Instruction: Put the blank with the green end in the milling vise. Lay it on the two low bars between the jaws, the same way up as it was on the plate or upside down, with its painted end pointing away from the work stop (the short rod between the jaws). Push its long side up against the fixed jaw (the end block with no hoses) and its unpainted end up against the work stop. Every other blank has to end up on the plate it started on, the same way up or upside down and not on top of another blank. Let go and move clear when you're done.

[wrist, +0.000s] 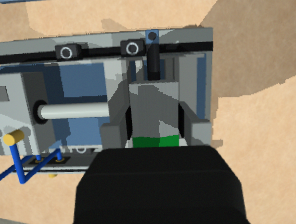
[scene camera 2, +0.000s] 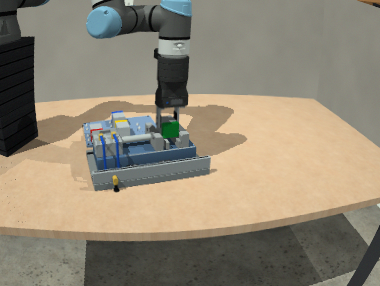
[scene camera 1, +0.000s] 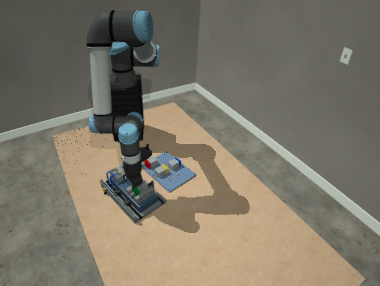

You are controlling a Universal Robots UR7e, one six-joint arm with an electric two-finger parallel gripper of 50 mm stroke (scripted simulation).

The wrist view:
my gripper: 154, 113
green-ended blank: 154, 104
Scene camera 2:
my gripper: 167, 125
